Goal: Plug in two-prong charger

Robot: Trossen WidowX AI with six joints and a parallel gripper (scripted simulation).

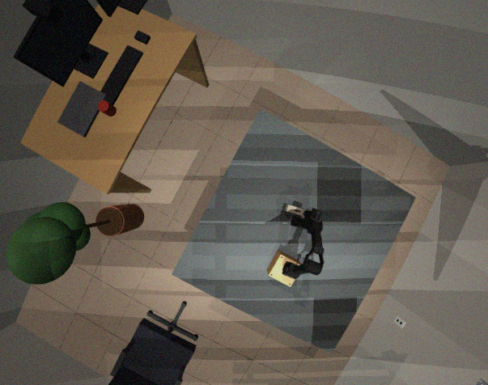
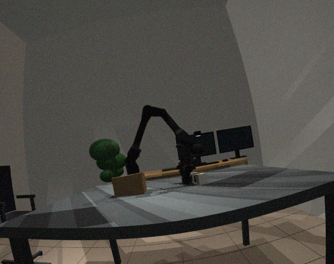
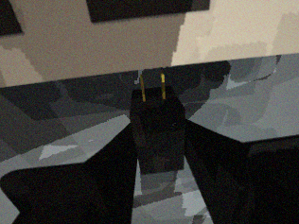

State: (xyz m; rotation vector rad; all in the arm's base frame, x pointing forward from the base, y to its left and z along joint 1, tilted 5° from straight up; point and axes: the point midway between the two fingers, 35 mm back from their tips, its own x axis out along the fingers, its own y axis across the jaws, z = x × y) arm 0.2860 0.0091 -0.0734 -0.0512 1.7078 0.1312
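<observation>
The two-prong charger lies 20 mm ahead of my gripper tip and 10 mm above it.
</observation>
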